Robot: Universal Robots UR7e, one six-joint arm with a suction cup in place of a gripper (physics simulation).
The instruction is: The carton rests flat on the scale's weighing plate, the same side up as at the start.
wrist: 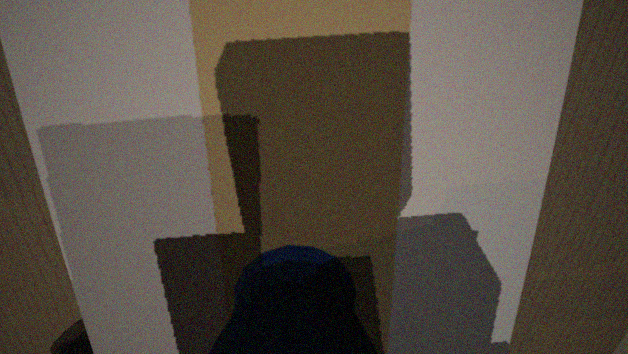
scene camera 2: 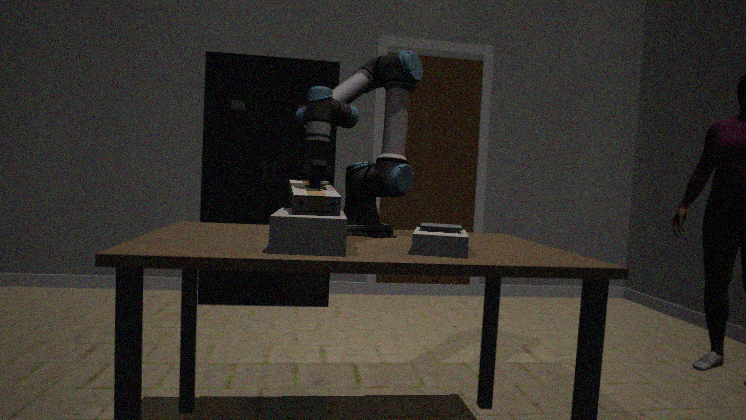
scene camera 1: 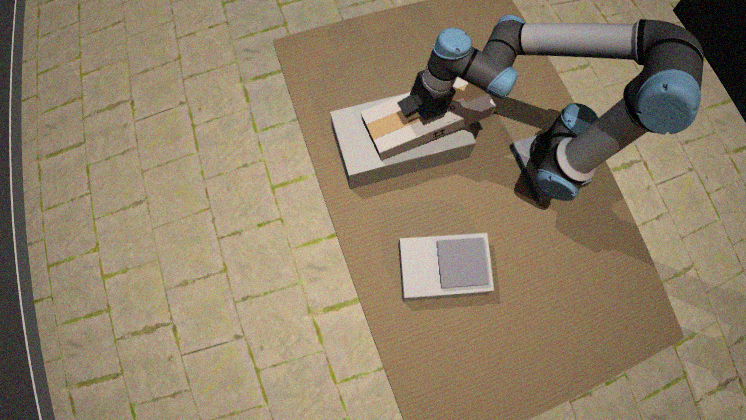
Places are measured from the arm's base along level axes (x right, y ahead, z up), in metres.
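Where they show: hand, tool point: [wrist: 296, 268]; arm's base, link origin: [scene camera 2: 360, 224].
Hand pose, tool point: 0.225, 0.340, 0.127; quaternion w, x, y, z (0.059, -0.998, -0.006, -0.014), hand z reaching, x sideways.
Each offset is from my tool point to the centre of the thing, as dx, dy, dz.
The white carton {+0.003, -0.019, -0.016} [scene camera 1: 388, 144] [scene camera 2: 317, 205] [wrist: 490, 115] has a tan tape strip along its top. My suction cup [scene camera 1: 431, 115] [scene camera 2: 315, 185] [wrist: 297, 265] is pressed on its top face and holds it. The carton is tilted: its end toward the robot base is raised off the pale block {+0.015, +0.048, -0.111} [scene camera 1: 359, 159] [scene camera 2: 308, 235], while its far end is low, at or very near the block's top. The scale {-0.371, +0.109, -0.122} [scene camera 1: 418, 268] [scene camera 2: 440, 246] stands apart on the table, its grey weighing plate {-0.385, +0.072, -0.088} [scene camera 1: 464, 262] [scene camera 2: 441, 228] bare. The cup's contact edge is partly hidden.
The wooden table [scene camera 1: 365, 229] [scene camera 2: 208, 260] carries the block, scale and robot base [scene camera 1: 542, 156] [scene camera 2: 369, 229]. The scale is beside the block, toward the right in the second scene view. A person [scene camera 2: 723, 172] stands right of the table.
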